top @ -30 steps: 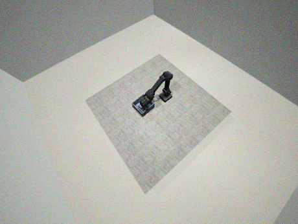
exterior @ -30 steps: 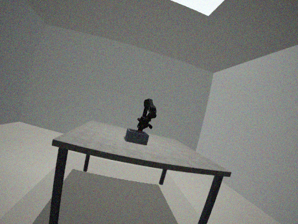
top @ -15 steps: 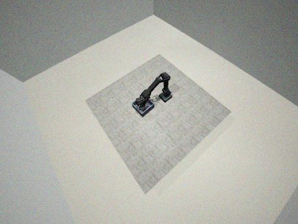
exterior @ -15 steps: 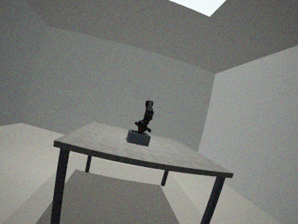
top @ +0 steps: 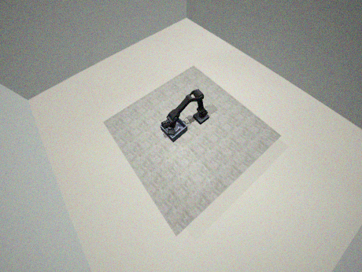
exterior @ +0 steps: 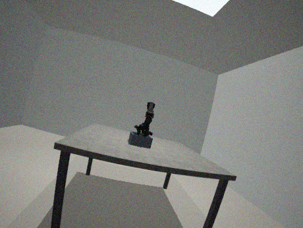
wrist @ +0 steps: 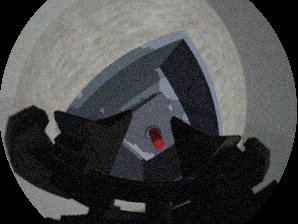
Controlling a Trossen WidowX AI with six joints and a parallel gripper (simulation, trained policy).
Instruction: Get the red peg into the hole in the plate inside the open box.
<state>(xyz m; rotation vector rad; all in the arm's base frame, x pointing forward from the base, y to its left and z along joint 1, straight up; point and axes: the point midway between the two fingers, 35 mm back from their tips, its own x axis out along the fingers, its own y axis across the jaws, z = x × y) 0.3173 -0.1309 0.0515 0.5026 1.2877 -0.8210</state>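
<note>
Now: gripper tip 2 cm to the right of the red peg, 2 cm past it and 1 cm above it. The rest, counted from my gripper tip: blue-grey box: 4 cm below, 2 cm to the left, 2 cm behind; plate: 2 cm to the left, 2 cm below, 2 cm behind.
</note>
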